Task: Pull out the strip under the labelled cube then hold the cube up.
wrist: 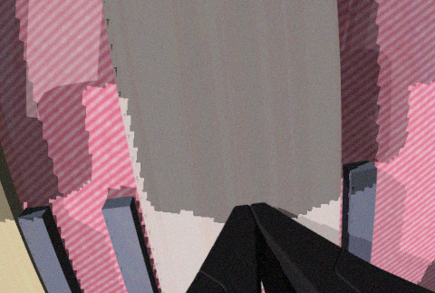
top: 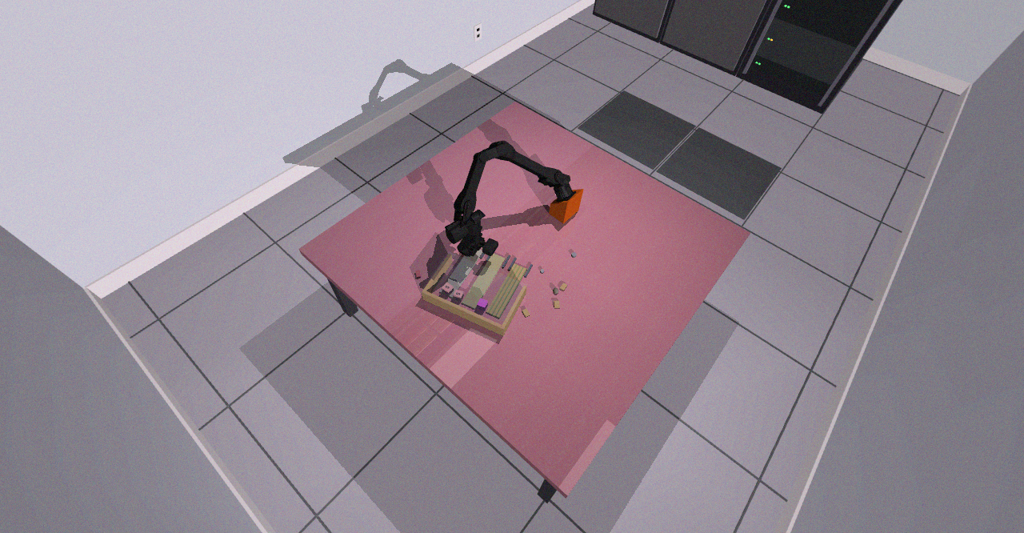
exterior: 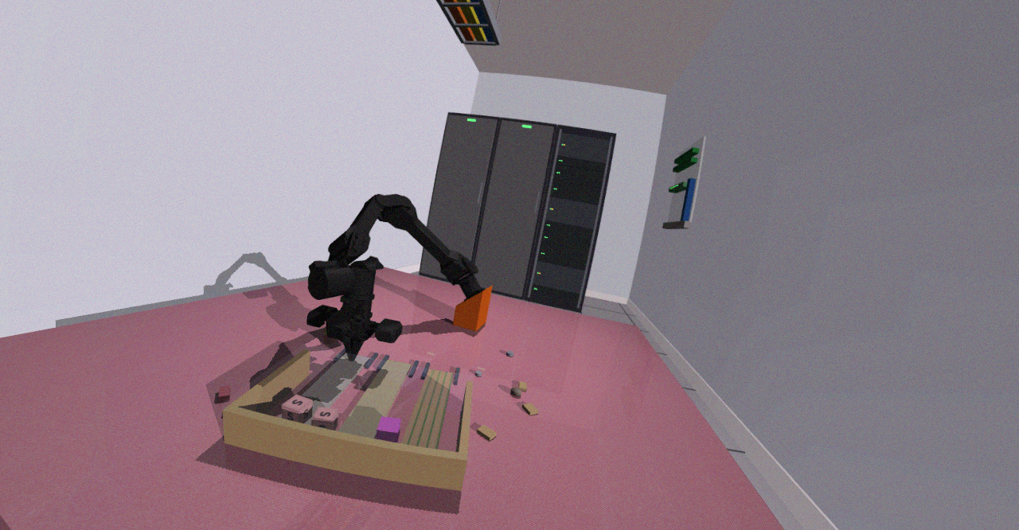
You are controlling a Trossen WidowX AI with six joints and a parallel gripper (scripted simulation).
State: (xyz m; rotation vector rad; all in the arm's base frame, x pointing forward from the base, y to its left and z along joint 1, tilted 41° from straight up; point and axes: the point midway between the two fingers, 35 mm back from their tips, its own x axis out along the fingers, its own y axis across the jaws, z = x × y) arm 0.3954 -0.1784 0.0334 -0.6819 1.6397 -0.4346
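The pale strip lies 90 mm ahead of my gripper tip and 20 mm to the left of it.
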